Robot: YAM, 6 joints.
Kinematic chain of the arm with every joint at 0, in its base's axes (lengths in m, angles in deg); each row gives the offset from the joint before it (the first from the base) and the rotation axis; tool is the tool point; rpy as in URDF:
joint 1: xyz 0 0 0.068 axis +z
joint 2: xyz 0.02 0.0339 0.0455 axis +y
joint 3: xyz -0.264 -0.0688 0 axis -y
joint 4: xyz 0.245 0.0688 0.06 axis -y
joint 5: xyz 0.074 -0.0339 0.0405 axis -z
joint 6: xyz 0.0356 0 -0.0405 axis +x
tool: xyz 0 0 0 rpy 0 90 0
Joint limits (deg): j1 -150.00..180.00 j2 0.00..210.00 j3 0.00..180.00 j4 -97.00..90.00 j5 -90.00..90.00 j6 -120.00..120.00
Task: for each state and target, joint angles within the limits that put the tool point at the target. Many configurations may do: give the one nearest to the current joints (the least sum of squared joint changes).
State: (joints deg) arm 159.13 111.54 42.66 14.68 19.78 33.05
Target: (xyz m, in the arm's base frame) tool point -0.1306 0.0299 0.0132
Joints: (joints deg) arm 171.81 104.65 11.58 3.04 17.98 33.05
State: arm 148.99 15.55 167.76 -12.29 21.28 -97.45
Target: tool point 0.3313 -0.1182 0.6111
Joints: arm 158.81 49.00 163.01 -0.11 15.58 -97.45
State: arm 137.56 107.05 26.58 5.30 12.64 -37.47
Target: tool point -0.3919 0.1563 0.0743
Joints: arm 159.08 124.22 64.30 16.09 9.78 -37.47
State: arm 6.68 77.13 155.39 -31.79 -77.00 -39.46
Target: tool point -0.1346 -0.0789 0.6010
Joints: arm 43.38 48.21 138.54 -55.18 -80.43 -39.46
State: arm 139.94 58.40 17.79 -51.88 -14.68 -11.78
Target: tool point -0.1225 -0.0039 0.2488
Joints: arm 174.71 39.32 38.33 -54.70 -25.22 -11.78
